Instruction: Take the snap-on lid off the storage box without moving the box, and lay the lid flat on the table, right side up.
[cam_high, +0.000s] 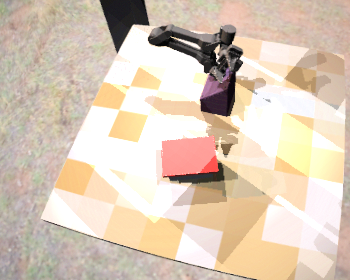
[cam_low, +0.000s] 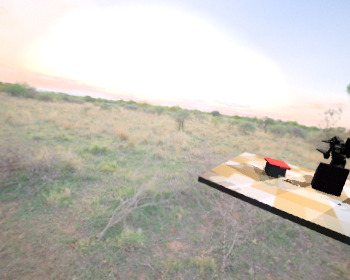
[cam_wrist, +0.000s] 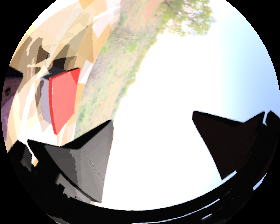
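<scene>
Now: gripper tip 25 cm short of the lid, 25 cm above it and 11 cm to the left of it. Round my gripper tip: grey storage box (29 cm below, 25 cm ahead, 11 cm to the right).
</scene>
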